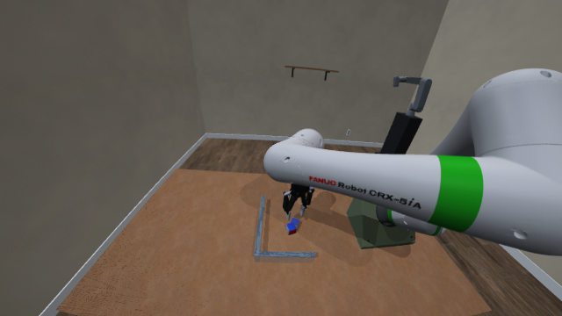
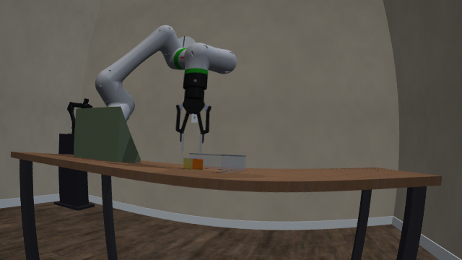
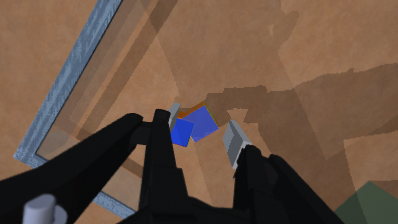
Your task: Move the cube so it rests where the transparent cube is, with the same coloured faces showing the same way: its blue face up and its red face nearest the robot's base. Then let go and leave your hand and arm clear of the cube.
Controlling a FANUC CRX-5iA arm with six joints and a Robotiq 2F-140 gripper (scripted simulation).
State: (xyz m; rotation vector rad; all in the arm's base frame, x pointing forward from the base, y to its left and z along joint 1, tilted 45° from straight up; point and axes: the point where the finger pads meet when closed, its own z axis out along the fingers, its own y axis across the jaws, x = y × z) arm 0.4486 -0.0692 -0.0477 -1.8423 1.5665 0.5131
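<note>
Now: hand 7 cm above the transparent cube and 1 cm to the right of it.
</note>
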